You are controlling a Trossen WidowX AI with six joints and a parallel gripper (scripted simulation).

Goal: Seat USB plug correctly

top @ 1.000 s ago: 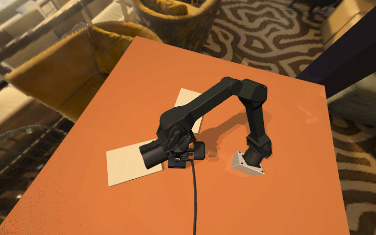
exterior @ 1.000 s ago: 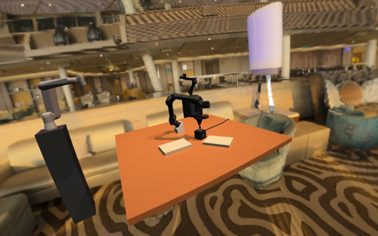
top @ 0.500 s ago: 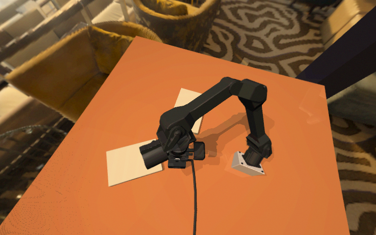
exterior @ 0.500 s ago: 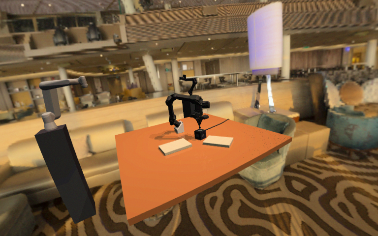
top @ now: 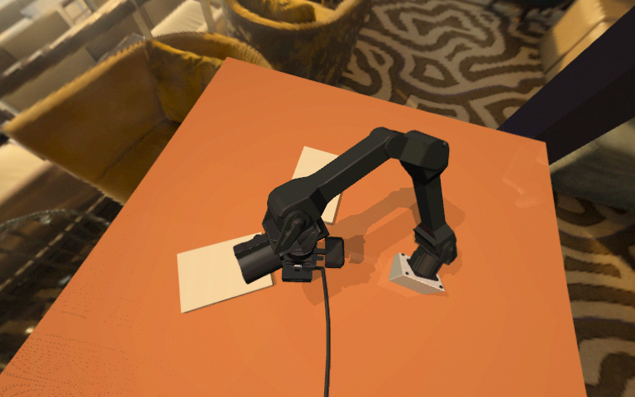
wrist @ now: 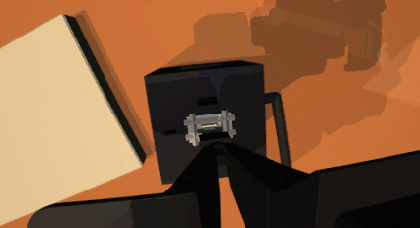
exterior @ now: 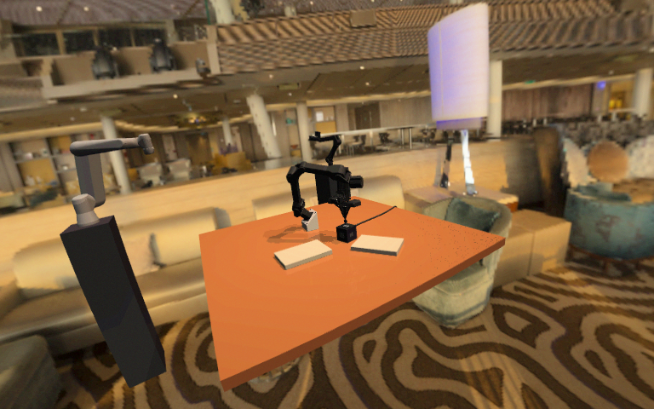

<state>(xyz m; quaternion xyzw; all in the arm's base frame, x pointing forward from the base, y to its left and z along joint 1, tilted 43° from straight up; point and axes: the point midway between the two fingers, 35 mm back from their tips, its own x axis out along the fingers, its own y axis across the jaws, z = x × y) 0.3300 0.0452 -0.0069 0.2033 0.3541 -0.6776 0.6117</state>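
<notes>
Right now my gripper tip is 2 cm above the USB plug.
</notes>
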